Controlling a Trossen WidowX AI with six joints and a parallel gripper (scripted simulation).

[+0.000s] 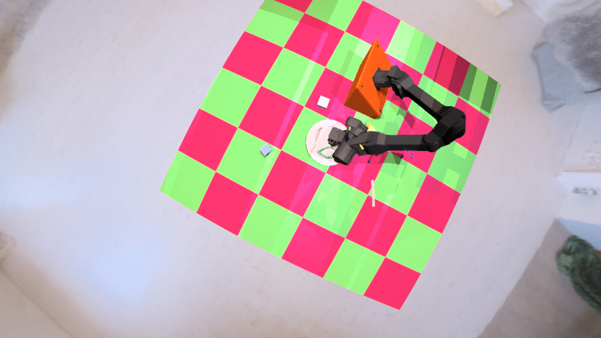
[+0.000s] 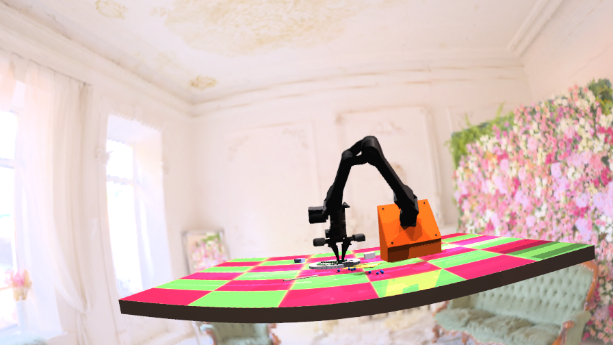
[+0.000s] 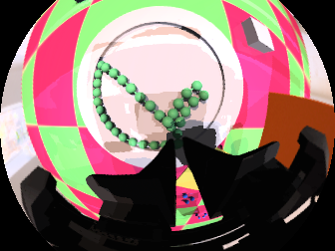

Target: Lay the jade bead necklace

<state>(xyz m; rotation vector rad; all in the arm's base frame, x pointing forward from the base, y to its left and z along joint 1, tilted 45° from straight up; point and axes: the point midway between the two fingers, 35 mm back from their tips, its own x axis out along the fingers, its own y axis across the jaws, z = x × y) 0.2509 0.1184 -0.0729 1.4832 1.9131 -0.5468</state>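
Now: gripper tip 5 cm to the left of the round bead board, 3 cm short of it and 1 cm above it. The rest, counted from my gripper tip: white cube 17 cm to the right, 11 cm behind; then thin white stick 23 cm to the left, 11 cm ahead, 1 cm below; then yellow patch 8 cm behind, 7 cm to the left, 2 cm below.
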